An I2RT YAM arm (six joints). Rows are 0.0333 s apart.
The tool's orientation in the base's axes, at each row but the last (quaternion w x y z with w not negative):
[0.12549, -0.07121, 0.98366, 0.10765]
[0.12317, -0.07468, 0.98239, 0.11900]
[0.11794, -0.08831, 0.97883, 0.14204]
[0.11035, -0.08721, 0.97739, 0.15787]
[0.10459, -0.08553, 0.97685, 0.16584]
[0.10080, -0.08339, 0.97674, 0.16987]
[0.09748, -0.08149, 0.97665, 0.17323]
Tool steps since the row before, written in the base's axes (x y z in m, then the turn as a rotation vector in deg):
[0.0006, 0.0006, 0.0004, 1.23, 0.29, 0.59]
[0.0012, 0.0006, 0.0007, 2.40, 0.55, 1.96]
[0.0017, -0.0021, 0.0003, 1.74, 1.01, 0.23]
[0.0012, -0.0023, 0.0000, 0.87, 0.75, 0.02]
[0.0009, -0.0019, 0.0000, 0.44, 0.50, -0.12]
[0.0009, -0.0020, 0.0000, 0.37, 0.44, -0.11]
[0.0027, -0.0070, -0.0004, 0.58, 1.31, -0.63]
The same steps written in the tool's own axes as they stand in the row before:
[-0.0007, 0.0006, -0.0001, -1.37, 0.19, -0.21]
[-0.0014, 0.0005, -0.0002, -2.87, 0.53, -1.17]
[-0.0014, -0.0023, -0.0006, -1.86, 0.65, 0.45]
[-0.0008, -0.0024, -0.0005, -0.94, 0.53, 0.39]
[-0.0006, -0.0019, -0.0005, -0.46, 0.34, 0.36]
[-0.0006, -0.0020, -0.0005, -0.39, 0.30, 0.32]
[-0.0016, -0.0071, -0.0017, -0.59, 0.90, 1.14]

